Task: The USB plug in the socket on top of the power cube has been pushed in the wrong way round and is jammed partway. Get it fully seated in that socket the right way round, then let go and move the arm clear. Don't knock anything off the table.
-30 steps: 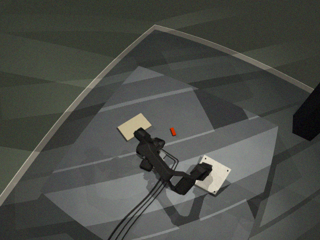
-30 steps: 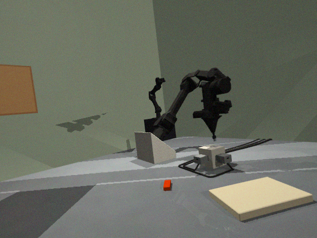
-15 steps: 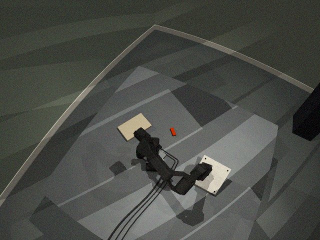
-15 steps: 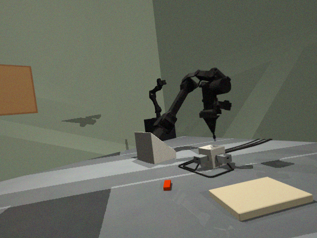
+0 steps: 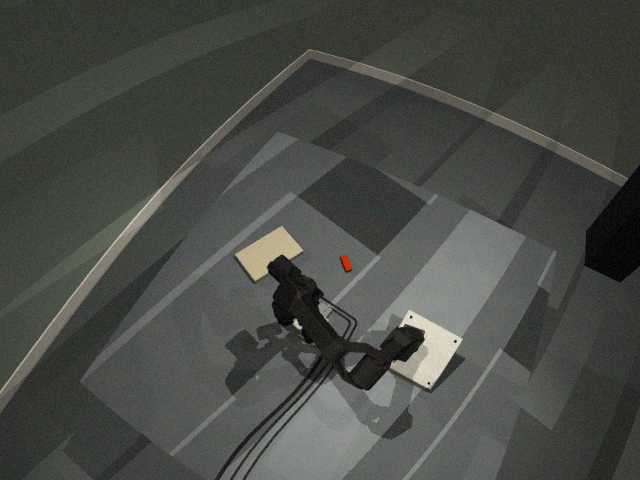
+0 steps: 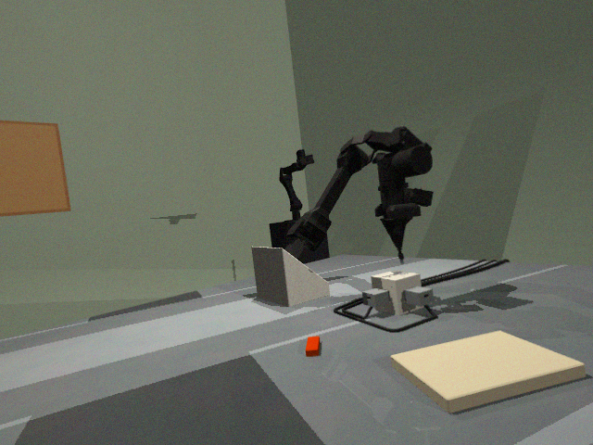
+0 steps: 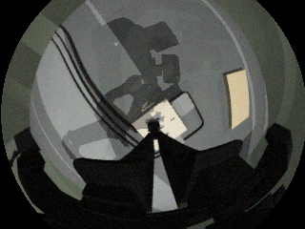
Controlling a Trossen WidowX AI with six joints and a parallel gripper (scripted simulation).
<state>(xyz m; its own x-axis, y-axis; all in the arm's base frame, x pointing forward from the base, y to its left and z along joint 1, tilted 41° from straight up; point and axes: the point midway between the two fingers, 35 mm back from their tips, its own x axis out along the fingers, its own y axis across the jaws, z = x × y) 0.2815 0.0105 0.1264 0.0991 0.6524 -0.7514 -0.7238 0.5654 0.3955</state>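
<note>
My gripper tip is now 2 cm above the dark USB plug. The rest, counted from my gripper tip: flat beige slab 25 cm ahead, 21 cm to the right, 13 cm below.
</note>
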